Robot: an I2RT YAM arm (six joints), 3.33 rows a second.
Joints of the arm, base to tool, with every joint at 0 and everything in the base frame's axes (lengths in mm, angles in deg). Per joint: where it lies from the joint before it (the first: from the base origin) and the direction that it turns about. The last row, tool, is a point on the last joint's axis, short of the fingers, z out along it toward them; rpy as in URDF.
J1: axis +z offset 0 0 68
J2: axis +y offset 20 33.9 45.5
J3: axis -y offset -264 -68.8 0
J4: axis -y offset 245 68.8 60
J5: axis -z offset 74 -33.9 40.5
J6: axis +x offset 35.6 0 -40.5
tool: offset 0 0 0 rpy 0 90 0
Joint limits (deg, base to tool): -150..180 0..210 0..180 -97..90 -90..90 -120..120
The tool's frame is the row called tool.
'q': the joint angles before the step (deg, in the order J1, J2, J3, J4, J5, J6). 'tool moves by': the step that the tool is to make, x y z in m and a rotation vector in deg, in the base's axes. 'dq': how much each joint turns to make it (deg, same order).
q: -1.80 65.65 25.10 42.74 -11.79 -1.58
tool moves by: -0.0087 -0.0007 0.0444 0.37 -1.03 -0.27
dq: -0.23 -7.24 6.78 -12.92 0.06 0.41
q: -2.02 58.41 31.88 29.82 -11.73 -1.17
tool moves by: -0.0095 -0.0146 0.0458 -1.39 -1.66 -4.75
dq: -3.60 -3.93 8.21 -10.66 1.06 -1.38
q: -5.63 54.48 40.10 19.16 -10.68 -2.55
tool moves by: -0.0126 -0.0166 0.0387 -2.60 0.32 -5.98
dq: -4.49 -1.99 8.28 -10.71 1.28 -2.77
